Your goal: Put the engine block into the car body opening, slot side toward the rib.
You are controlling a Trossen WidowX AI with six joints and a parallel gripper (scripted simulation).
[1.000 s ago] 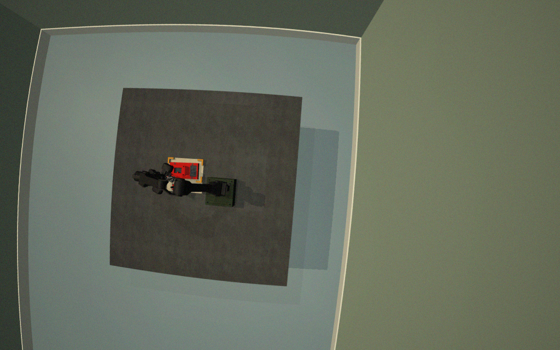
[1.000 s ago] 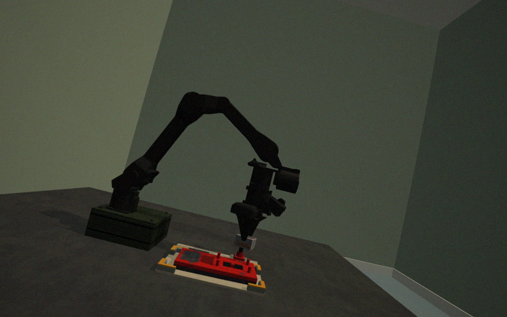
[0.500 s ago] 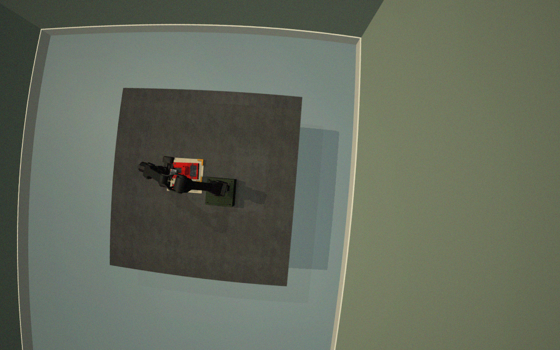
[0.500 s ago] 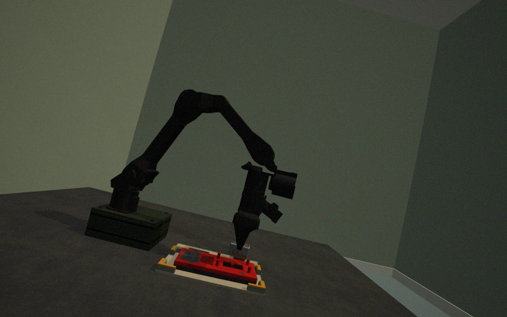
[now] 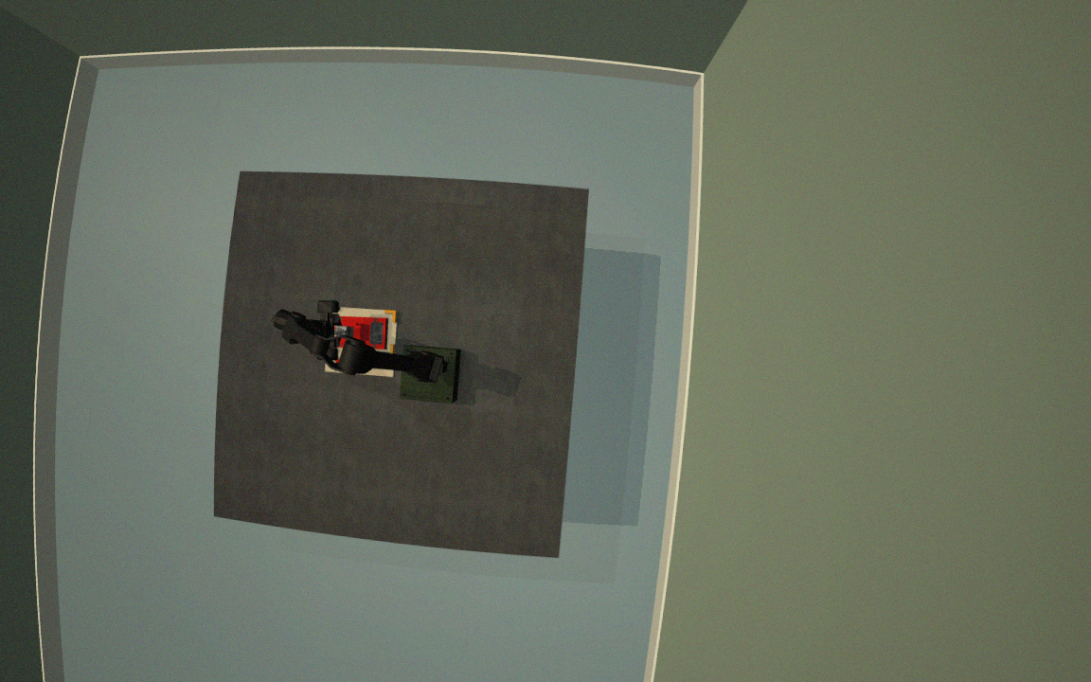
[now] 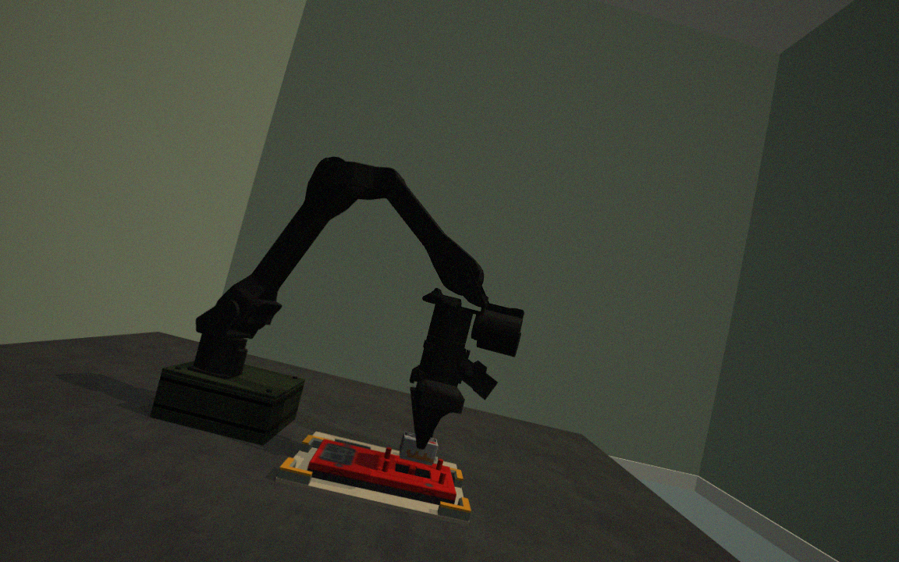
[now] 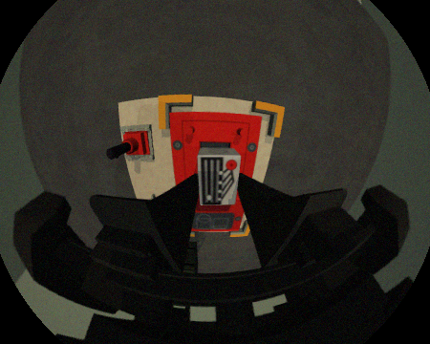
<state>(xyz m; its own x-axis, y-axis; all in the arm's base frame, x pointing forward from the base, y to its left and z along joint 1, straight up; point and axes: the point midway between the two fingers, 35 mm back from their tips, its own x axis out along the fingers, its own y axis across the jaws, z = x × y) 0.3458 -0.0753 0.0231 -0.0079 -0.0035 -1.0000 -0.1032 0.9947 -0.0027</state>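
My gripper tip is 1 cm above the grey engine block. The rest, counted from my gripper tip: beige base plate (5 cm below, 4 cm behind, 2 cm to the left); then black post (12 cm to the left, 3 cm below, 1 cm ahead).
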